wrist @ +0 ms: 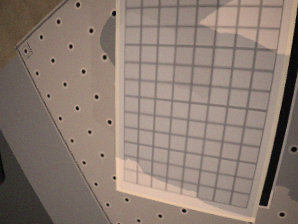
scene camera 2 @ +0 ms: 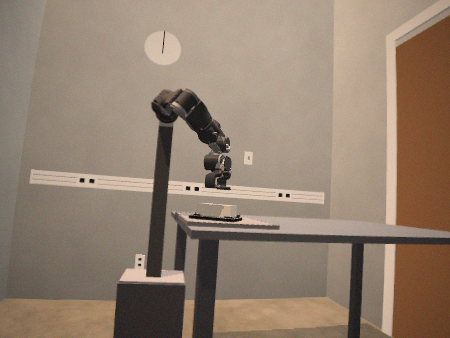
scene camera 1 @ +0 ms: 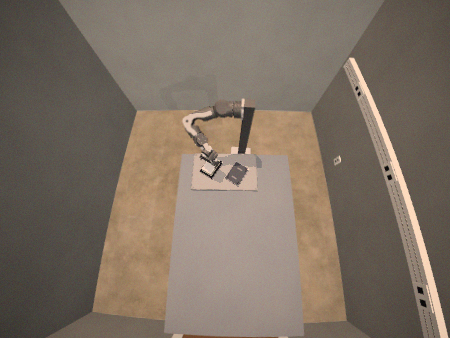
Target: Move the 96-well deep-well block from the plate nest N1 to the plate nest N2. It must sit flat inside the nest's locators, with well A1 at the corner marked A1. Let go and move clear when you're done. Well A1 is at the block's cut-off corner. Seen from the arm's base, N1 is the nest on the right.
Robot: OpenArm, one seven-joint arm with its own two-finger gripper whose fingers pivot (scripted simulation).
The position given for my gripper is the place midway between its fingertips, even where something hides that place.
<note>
I see my gripper point(scene camera 2: 218, 189) and a white 96-well deep-well block point(wrist: 197, 97).
</note>
